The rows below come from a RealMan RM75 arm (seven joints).
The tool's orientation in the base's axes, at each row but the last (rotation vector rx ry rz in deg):
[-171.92 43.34 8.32]
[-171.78 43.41 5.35]
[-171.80 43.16 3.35]
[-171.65 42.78 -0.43]
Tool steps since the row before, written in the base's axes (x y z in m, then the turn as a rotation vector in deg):
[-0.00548 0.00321 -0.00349 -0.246 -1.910 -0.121]
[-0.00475 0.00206 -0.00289 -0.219 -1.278 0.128]
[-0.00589 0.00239 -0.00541 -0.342 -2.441 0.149]
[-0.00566 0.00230 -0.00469 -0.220 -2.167 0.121]
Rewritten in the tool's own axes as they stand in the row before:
[-0.00596 -0.00015 0.00412 0.696 1.800 0.015]
[-0.00494 0.00054 0.00323 0.403 1.224 -0.195]
[-0.00605 0.00089 0.00568 0.842 2.305 -0.280]
[-0.00604 0.00088 0.00470 0.821 2.007 -0.236]

